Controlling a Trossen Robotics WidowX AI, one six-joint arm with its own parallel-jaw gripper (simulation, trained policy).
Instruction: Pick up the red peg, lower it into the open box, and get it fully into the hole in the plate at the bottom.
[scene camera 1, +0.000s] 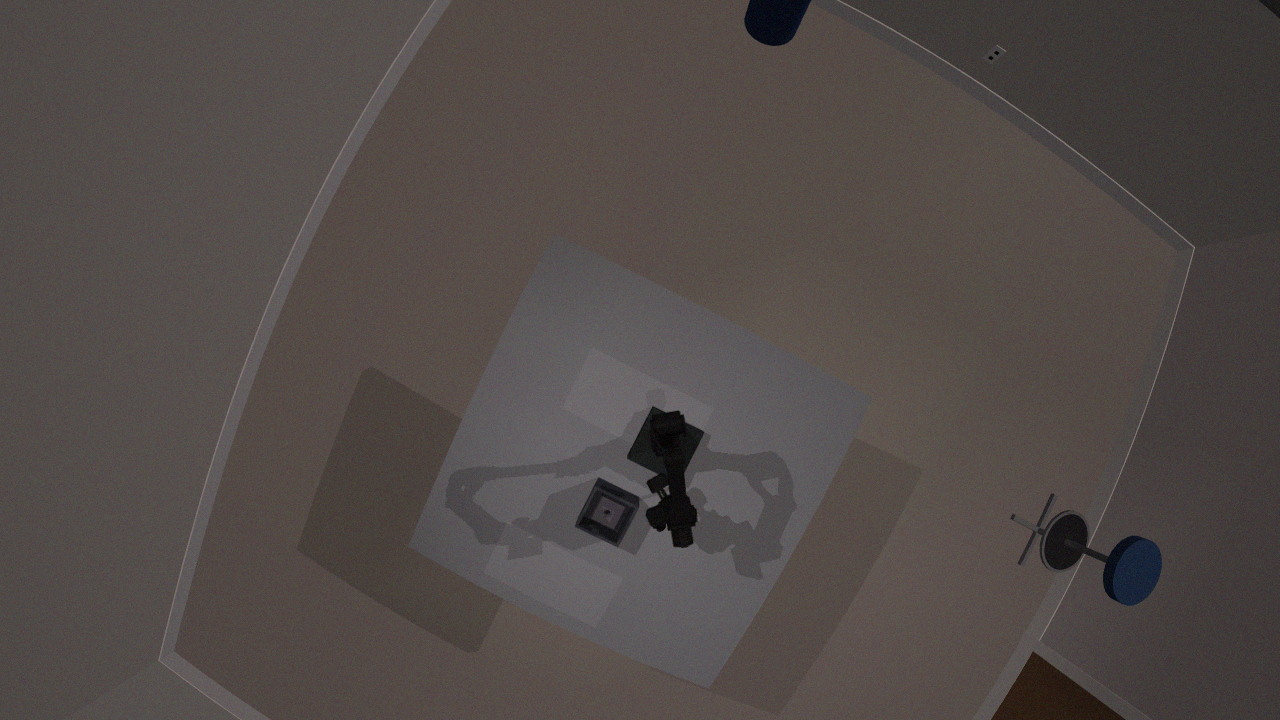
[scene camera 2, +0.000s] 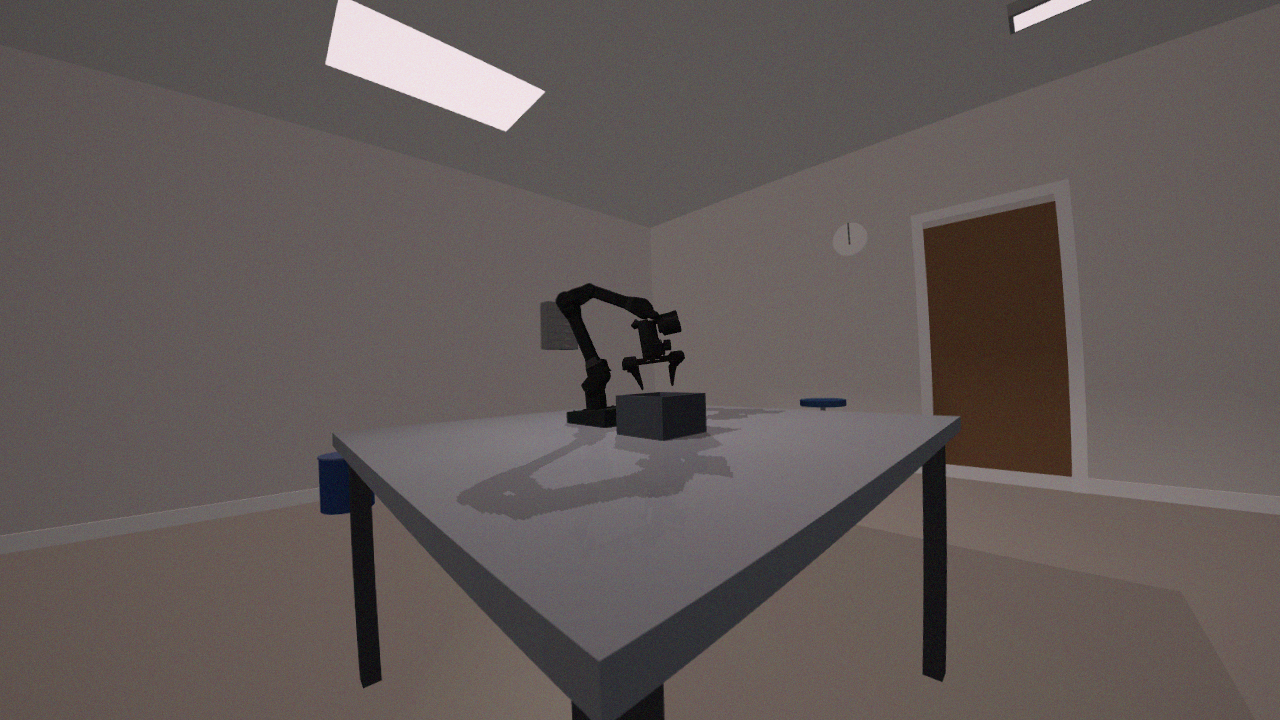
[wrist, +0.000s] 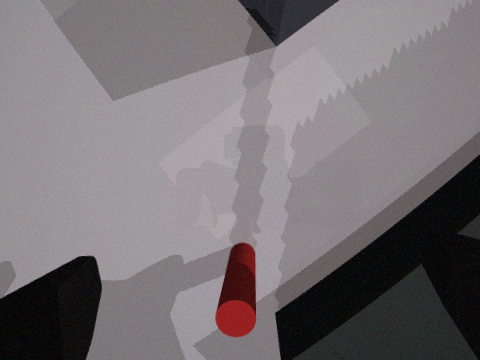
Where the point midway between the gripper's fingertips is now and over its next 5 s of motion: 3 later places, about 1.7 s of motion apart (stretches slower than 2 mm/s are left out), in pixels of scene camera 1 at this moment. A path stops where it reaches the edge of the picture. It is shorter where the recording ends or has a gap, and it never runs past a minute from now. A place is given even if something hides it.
My gripper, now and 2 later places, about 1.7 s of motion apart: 663, 499; 658, 503; 606, 517
